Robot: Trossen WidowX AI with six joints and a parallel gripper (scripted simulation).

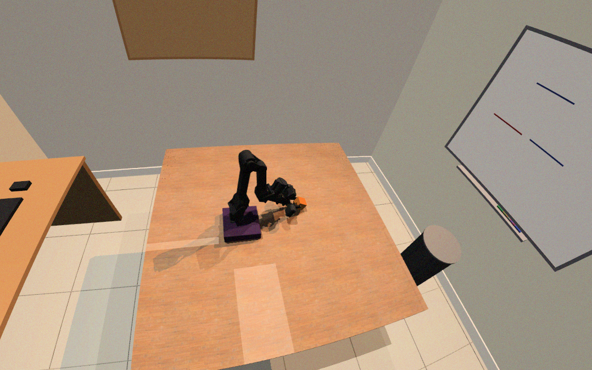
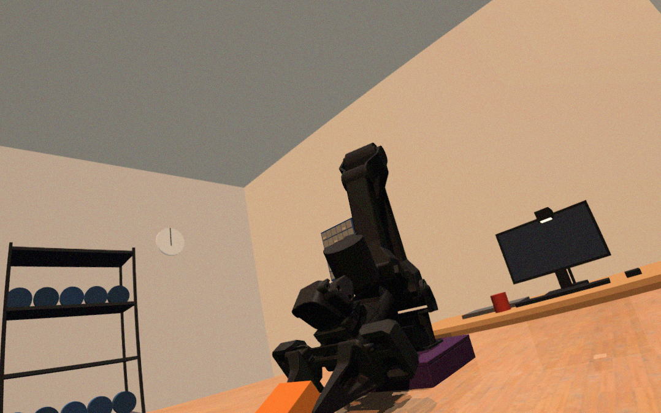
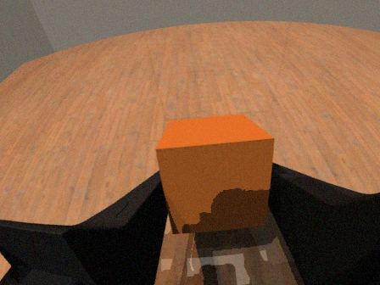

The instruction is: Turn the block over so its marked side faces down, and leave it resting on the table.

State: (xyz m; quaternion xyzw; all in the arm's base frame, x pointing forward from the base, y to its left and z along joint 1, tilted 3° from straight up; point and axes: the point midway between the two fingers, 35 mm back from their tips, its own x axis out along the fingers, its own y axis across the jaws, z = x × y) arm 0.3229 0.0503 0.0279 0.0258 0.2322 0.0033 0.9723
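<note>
My gripper tip is now 10 mm above the orange block.
</note>
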